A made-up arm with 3 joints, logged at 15 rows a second.
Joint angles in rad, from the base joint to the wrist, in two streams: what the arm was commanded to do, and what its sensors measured. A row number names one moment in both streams.
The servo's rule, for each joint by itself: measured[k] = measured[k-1] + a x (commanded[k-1-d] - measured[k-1]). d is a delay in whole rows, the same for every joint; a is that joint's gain. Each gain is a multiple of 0.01, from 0.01 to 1. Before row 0 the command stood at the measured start. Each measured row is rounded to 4 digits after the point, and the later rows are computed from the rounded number. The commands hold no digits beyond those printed.
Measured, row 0:
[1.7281, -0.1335, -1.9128]
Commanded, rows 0 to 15:
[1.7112, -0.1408, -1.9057]
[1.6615, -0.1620, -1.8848]
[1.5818, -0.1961, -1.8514]
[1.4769, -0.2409, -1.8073]
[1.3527, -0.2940, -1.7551]
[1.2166, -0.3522, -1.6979]
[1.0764, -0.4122, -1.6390]
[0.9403, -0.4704, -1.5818]
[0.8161, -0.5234, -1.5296]
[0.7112, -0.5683, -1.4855]
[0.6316, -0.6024, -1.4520]
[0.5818, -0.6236, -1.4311]
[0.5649, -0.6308, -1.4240]
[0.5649, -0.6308, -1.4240]
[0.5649, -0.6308, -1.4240]
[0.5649, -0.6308, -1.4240]
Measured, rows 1 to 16:
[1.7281, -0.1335, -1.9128]
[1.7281, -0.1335, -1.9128]
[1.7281, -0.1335, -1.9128]
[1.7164, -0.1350, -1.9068]
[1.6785, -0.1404, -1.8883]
[1.6118, -0.1515, -1.8573]
[1.5187, -0.1694, -1.8153]
[1.4042, -0.1943, -1.7647]
[1.2748, -0.2259, -1.7086]
[1.1379, -0.2632, -1.6501]
[1.0016, -0.3046, -1.5927]
[0.8736, -0.3484, -1.5397]
[0.7615, -0.3924, -1.4942]
[0.6719, -0.4344, -1.4588]
[0.6097, -0.4722, -1.4355]
[0.5788, -0.5039, -1.4258]
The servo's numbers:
d 3
a 0.69 0.20 0.84

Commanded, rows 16 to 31:
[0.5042, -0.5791, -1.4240]
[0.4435, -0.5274, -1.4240]
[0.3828, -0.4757, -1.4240]
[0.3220, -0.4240, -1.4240]
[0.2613, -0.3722, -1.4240]
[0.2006, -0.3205, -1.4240]
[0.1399, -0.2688, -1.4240]
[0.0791, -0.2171, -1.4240]
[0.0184, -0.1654, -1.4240]
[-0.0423, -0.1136, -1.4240]
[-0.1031, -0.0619, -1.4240]
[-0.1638, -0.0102, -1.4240]
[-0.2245, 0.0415, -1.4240]
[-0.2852, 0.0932, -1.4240]
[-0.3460, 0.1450, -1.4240]
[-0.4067, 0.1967, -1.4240]
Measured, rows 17 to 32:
[0.5692, -0.5293, -1.4243]
[0.5662, -0.5496, -1.4240]
[0.5653, -0.5658, -1.4240]
[0.5231, -0.5685, -1.4240]
[0.4682, -0.5603, -1.4240]
[0.4093, -0.5434, -1.4240]
[0.3491, -0.5195, -1.4240]
[0.2885, -0.4900, -1.4240]
[0.2278, -0.4561, -1.4240]
[0.1671, -0.4186, -1.4240]
[0.1064, -0.3783, -1.4240]
[0.0457, -0.3357, -1.4240]
[-0.0150, -0.2913, -1.4240]
[-0.0758, -0.2454, -1.4240]
[-0.1365, -0.1984, -1.4240]
[-0.1972, -0.1504, -1.4240]

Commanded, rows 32 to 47:
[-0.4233, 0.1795, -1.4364]
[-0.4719, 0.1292, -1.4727]
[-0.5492, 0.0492, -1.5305]
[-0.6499, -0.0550, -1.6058]
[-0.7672, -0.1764, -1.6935]
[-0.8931, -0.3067, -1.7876]
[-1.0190, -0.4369, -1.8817]
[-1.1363, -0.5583, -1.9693]
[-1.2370, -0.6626, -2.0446]
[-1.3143, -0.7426, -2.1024]
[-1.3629, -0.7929, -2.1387]
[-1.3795, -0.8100, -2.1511]
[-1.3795, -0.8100, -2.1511]
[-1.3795, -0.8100, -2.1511]
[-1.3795, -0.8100, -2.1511]
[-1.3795, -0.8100, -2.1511]
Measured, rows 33 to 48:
[-0.2579, -0.1017, -1.4240]
[-0.3187, -0.0524, -1.4240]
[-0.3794, -0.0026, -1.4240]
[-0.4097, 0.0338, -1.4344]
[-0.4526, 0.0529, -1.4666]
[-0.5193, 0.0522, -1.5203]
[-0.6094, 0.0308, -1.5921]
[-0.7183, -0.0106, -1.6773]
[-0.8389, -0.0698, -1.7700]
[-0.9632, -0.1432, -1.8638]
[-1.0826, -0.2262, -1.9524]
[-1.1891, -0.3135, -2.0298]
[-1.2755, -0.3993, -2.0908]
[-1.3358, -0.4780, -2.1310]
[-1.3660, -0.5444, -2.1479]
[-1.3753, -0.5975, -2.1506]

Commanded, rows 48 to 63:
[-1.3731, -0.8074, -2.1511]
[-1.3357, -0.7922, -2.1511]
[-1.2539, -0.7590, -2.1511]
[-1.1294, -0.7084, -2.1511]
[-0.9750, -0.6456, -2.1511]
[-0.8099, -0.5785, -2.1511]
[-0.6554, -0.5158, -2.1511]
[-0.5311, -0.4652, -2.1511]
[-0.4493, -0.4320, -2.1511]
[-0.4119, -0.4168, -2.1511]
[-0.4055, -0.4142, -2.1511]
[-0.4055, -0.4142, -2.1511]
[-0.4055, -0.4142, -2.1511]
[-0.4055, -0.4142, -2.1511]
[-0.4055, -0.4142, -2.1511]
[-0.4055, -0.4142, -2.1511]
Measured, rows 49 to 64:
[-1.3782, -0.6400, -2.1510]
[-1.3791, -0.6740, -2.1511]
[-1.3794, -0.7012, -2.1511]
[-1.3751, -0.7224, -2.1511]
[-1.3479, -0.7364, -2.1511]
[-1.2830, -0.7409, -2.1511]
[-1.1770, -0.7344, -2.1511]
[-1.0376, -0.7166, -2.1511]
[-0.8805, -0.6890, -2.1511]
[-0.7252, -0.6544, -2.1511]
[-0.5913, -0.6166, -2.1511]
[-0.4933, -0.5797, -2.1511]
[-0.4371, -0.5471, -2.1511]
[-0.4153, -0.5205, -2.1511]
[-0.4085, -0.4992, -2.1511]
[-0.4064, -0.4822, -2.1511]

